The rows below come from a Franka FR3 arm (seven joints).
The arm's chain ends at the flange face. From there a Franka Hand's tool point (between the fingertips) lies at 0.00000 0.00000 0.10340 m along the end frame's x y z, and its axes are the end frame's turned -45 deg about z.
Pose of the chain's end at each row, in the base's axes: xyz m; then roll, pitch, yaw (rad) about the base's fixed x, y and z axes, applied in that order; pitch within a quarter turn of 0, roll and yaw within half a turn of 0:
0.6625 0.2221 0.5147 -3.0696 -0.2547 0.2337
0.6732 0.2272 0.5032 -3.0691 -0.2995 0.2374
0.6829 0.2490 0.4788 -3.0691 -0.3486 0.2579
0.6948 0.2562 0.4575 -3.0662 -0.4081 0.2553
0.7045 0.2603 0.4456 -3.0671 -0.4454 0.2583
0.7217 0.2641 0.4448 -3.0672 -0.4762 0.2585
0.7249 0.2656 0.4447 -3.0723 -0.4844 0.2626
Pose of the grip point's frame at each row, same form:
0.6861 0.2354 0.4149 3.0088 -0.2294 1.0436
0.7010 0.2416 0.4047 2.9756 -0.2605 1.0555
0.7151 0.2652 0.3819 2.9381 -0.2939 1.0863
0.7324 0.2741 0.3629 2.8936 -0.3358 1.0985
0.7455 0.2791 0.3525 2.8633 -0.3598 1.1115
0.7654 0.2836 0.3532 2.8382 -0.3799 1.1207
0.7694 0.2850 0.3534 2.8283 -0.3818 1.1261

